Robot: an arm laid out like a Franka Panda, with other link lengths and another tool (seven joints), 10 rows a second.
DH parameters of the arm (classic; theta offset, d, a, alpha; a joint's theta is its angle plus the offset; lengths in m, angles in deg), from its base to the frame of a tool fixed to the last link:
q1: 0 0.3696 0 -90
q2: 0 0 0 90
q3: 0 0.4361 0.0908 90
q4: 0 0 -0.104 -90
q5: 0 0.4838 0 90
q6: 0 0 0.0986 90
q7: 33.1 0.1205 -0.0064 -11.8
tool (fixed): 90 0.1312 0 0
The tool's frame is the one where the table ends.
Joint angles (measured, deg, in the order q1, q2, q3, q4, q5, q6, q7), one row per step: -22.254, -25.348, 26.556, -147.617, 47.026, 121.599, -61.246; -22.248, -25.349, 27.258, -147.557, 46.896, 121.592, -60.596; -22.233, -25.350, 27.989, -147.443, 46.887, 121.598, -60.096; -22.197, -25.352, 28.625, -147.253, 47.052, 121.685, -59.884; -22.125, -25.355, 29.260, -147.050, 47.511, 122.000, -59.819; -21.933, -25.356, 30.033, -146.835, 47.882, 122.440, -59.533; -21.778, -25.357, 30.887, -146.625, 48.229, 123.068, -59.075; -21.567, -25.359, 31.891, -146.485, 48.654, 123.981, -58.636; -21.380, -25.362, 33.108, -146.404, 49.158, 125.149, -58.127; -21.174, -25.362, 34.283, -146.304, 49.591, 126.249, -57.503
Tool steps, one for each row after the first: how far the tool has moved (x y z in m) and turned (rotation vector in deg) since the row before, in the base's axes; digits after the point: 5 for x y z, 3 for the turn. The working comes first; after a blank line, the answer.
Tool pose at each row, in the base's axes (x y z in m, rotation vector in deg; the steps are taken from these numbers as rounded here): 0.47621, 0.11530, 0.36901, -119.296, 112.553, 9.717; 0.47488, 0.12049, 0.36795, -119.774, 112.769, 9.835; 0.47402, 0.12634, 0.36745, -120.269, 112.764, 9.892; 0.47437, 0.13208, 0.36813, -120.658, 112.448, 9.766; 0.47584, 0.13837, 0.36945, -120.760, 111.995, 9.463; 0.47701, 0.14629, 0.37061, -121.002, 111.577, 9.050; 0.47854, 0.15410, 0.37173, -121.093, 111.362, 8.451; 0.48007, 0.16293, 0.37222, -121.202, 111.074, 7.609; 0.48151, 0.17270, 0.37201, -121.262, 110.835, 6.574; 0.48252, 0.18244, 0.37191, -121.290, 110.678, 5.635

-0.00133, 0.00519, -0.00106, -0.329, 0.371, 0.155; -0.00086, 0.00585, -0.00050, -0.256, 0.232, 0.258; 0.00035, 0.00574, 0.00068, -0.121, -0.069, 0.330; 0.00147, 0.00629, 0.00132, 0.035, -0.351, 0.233; 0.00117, 0.00792, 0.00116, -0.111, -0.333, 0.277; 0.00153, 0.00781, 0.00112, -0.204, -0.391, 0.090; 0.00153, 0.00883, 0.00049, -0.285, -0.549, 0.111; 0.00144, 0.00977, -0.00021, -0.368, -0.645, 0.045; 0.00101, 0.00974, -0.00010, -0.351, -0.563, 0.000
